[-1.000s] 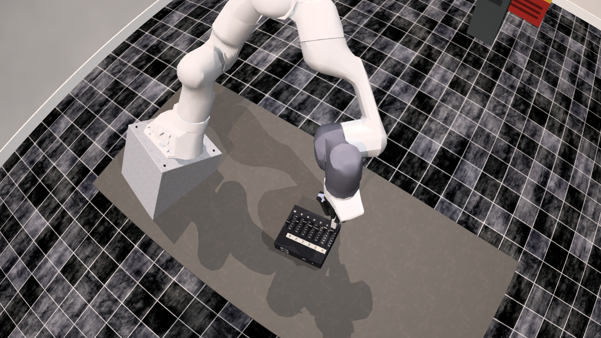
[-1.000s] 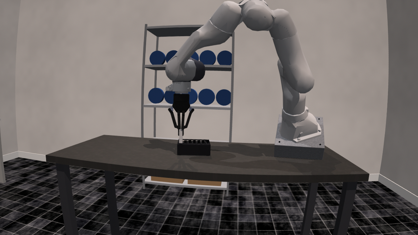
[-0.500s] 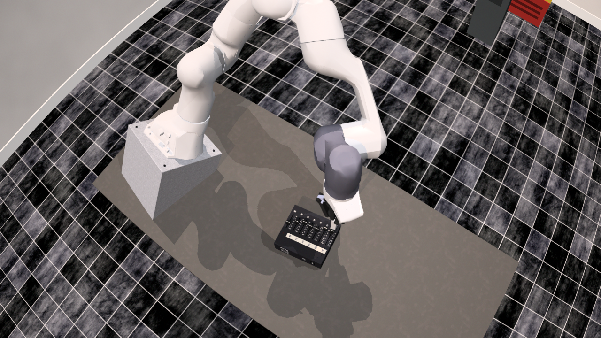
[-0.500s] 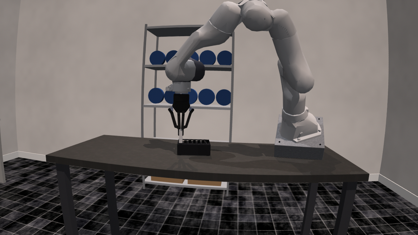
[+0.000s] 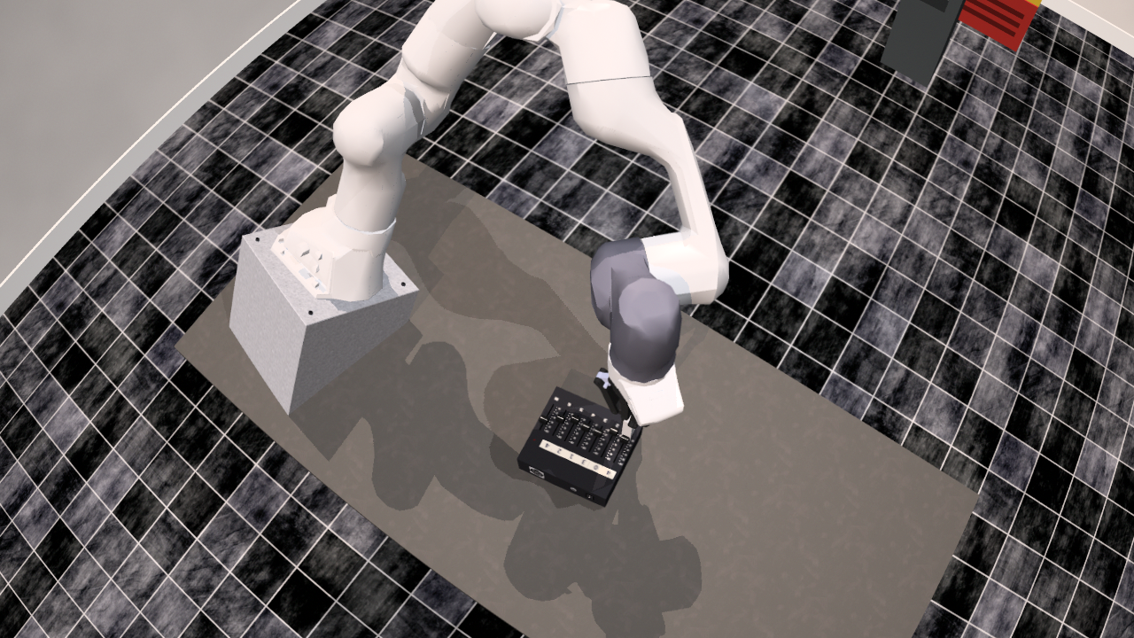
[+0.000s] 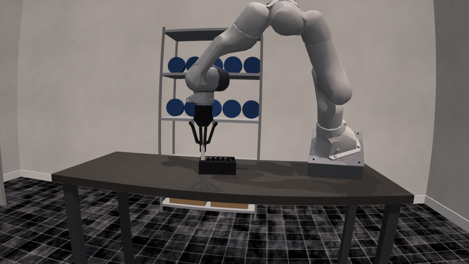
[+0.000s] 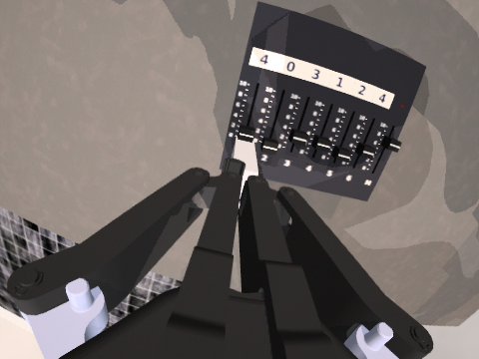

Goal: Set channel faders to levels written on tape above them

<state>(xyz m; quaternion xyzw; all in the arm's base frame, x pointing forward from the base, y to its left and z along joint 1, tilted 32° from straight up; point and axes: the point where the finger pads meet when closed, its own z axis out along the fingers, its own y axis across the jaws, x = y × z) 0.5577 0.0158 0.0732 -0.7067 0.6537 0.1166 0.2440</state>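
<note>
The master fader lies 13 cm behind my hand, 6 cm to the right of it and 3 cm below it.
</note>
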